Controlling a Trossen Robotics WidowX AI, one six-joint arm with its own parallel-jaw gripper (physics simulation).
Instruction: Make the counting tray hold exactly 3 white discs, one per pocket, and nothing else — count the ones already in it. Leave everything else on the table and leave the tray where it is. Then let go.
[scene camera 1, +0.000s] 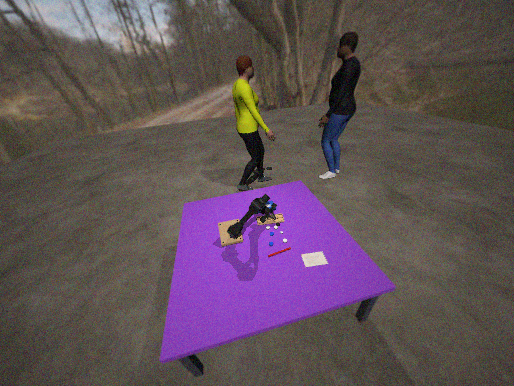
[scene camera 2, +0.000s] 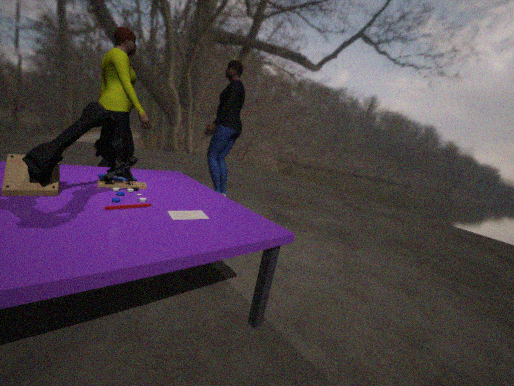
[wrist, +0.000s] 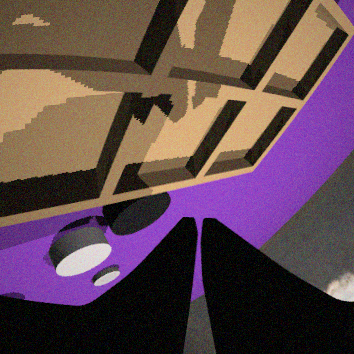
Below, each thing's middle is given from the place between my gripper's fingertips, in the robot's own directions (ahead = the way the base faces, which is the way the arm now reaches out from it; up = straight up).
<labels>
My hand is 3 cm to the left of the dark disc (wrist: 125, 217) and 3 cm above it. Also, from my hand: wooden counting tray (wrist: 108, 108) (4 cm behind, 5 cm to the left, 3 cm below).
</labels>
